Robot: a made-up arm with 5 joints.
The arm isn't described. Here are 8 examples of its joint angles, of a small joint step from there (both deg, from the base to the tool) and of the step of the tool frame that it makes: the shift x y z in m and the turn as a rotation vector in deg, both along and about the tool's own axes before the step.
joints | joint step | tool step
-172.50 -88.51 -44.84 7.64 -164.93 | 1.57 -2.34 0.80 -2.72 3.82 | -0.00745 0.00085 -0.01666 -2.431 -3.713 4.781
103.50 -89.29 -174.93 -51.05 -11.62 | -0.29 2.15 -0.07 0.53 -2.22 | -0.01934 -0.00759 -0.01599 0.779 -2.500 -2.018
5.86 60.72 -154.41 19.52 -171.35 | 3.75 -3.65 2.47 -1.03 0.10 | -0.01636 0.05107 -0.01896 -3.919 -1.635 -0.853
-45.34 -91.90 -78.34 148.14 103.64 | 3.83 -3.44 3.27 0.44 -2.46 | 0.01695 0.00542 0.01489 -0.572 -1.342 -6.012
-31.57 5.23 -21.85 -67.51 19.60 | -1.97 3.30 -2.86 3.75 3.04 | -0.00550 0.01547 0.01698 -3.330 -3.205 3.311
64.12 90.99 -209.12 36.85 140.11 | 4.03 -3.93 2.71 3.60 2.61 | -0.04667 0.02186 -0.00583 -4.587 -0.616 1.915
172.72 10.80 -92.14 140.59 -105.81 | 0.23 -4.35 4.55 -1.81 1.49 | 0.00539 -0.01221 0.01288 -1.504 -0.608 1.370
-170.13 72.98 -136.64 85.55 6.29 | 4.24 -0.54 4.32 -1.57 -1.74 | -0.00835 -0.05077 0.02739 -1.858 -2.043 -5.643
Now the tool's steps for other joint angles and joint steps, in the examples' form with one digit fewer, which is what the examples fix.
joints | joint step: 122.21 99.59 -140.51 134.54 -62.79 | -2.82 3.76 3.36 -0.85 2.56
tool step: 0.0023 0.0560 0.0422 6.85 -0.53 2.23
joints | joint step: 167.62 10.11 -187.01 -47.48 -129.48 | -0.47 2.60 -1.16 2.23 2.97
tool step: 0.0118 -0.0138 -0.0144 2.70 2.51 2.62
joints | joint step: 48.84 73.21 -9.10 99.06 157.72 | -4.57 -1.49 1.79 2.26 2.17
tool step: 0.0003 0.0098 0.0115 -2.07 1.94 -2.23
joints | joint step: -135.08 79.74 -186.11 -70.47 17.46 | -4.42 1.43 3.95 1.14 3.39
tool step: -0.0104 0.0531 -0.0349 -2.60 -5.99 -1.01
